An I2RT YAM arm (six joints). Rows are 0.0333 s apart.
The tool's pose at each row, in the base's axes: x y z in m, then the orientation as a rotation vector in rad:
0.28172 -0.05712 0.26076 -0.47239 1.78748 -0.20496
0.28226 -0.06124 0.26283 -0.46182 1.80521 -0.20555
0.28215 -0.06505 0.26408 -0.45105 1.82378 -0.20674
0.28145 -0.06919 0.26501 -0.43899 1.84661 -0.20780
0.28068 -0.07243 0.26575 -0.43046 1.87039 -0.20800
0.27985 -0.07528 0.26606 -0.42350 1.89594 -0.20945
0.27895 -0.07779 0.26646 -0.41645 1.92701 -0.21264
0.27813 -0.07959 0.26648 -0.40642 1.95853 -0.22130
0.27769 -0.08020 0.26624 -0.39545 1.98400 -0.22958
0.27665 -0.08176 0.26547 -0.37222 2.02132 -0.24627
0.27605 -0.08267 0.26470 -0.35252 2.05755 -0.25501
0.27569 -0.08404 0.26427 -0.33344 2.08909 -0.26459
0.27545 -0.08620 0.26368 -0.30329 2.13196 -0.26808
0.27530 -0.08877 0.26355 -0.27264 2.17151 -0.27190
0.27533 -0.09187 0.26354 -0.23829 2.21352 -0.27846
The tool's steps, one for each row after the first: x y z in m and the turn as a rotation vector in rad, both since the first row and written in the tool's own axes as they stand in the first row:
-0.00021 -0.00461 -0.00048 0.00269 0.01678 0.00903
0.00030 -0.00850 -0.00133 0.00567 0.03454 0.01792
0.00135 -0.01244 -0.00270 0.00836 0.05637 0.02819
0.00221 -0.01548 -0.00398 0.00834 0.07909 0.03655
0.00330 -0.01799 -0.00517 0.00788 0.10386 0.04334
0.00418 -0.02022 -0.00641 0.00739 0.13437 0.04982
0.00509 -0.02168 -0.00739 0.01178 0.16650 0.05543
0.00564 -0.02205 -0.00781 0.01754 0.19272 0.06113
0.00719 -0.02295 -0.00877 0.03238 0.23218 0.07173
0.00837 -0.02335 -0.00923 0.04035 0.26898 0.08373
0.00940 -0.02435 -0.00961 0.04931 0.30157 0.09428
0.01088 -0.02602 -0.00991 0.05750 0.34391 0.11585
0.01210 -0.02826 -0.01029 0.06657 0.38340 0.13695
0.01340 -0.03105 -0.01059 0.07828 0.42626 0.15889

